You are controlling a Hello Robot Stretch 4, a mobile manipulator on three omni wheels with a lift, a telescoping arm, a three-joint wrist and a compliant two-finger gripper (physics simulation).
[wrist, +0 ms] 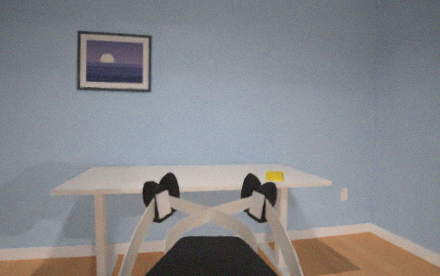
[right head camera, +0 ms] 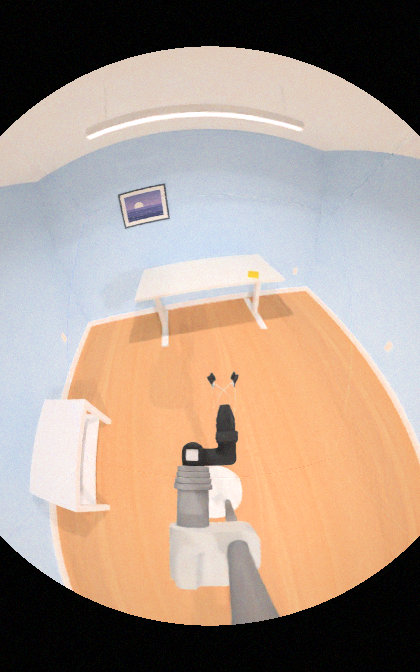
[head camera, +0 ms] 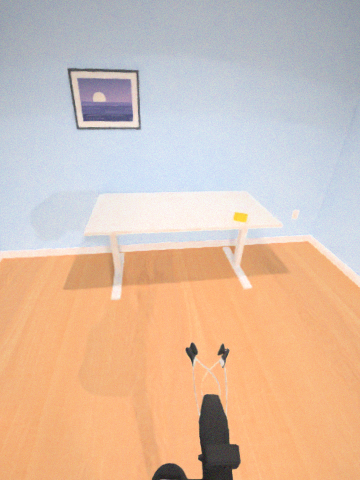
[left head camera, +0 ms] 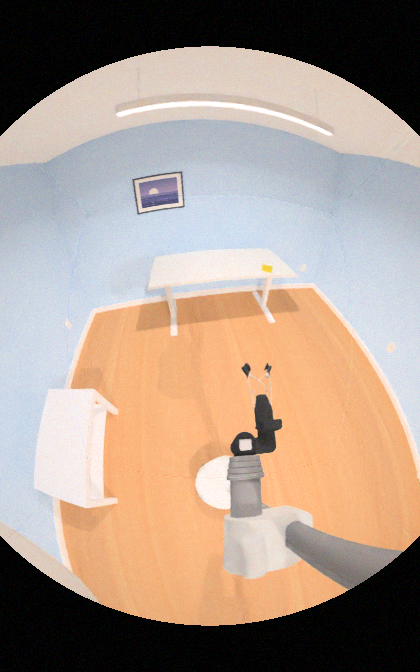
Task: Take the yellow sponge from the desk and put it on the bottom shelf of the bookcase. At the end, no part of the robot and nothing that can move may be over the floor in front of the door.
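Places are measured from the robot's base along level axes (x ahead, y left, z up), in millimetres.
Pixels of known places: gripper, fingertip midpoint: [wrist: 210, 188] [head camera: 206, 343].
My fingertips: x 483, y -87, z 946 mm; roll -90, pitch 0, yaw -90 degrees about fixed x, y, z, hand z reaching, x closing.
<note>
Behind a point stands the place of what it marks.
The yellow sponge [head camera: 240, 217] {x 1750, y -474, z 727 mm} [left head camera: 267, 268] [right head camera: 253, 274] [wrist: 274, 176] {x 1749, y -474, z 718 mm} lies near the right end of the white desk [head camera: 165, 212] {x 1856, y 132, z 692 mm} [left head camera: 210, 267] [right head camera: 200, 276] [wrist: 215, 175] {x 1910, y -126, z 692 mm}, which stands against the far wall. My gripper [head camera: 207, 352] {x 483, y -87, z 946 mm} [left head camera: 257, 369] [right head camera: 223, 378] [wrist: 210, 188] {x 483, y -87, z 946 mm} is open, with its two black fingertips wide apart and empty between them. It is over the floor, a good way in front of the desk. In the wrist view the sponge shows just right of the right fingertip, farther off. The bookcase and the door do not show in these views.
A low white table [left head camera: 65, 445] [right head camera: 57, 450] stands by the left wall, left of my round white base [left head camera: 212, 482] [right head camera: 227, 492]. The desk's right leg [head camera: 240, 247] {x 2041, y -616, z 250 mm} stands below the sponge. A framed picture [head camera: 105, 100] {x 2258, y 663, z 1504 mm} hangs above the desk. The right wall meets the far wall beyond the desk's right end.
</note>
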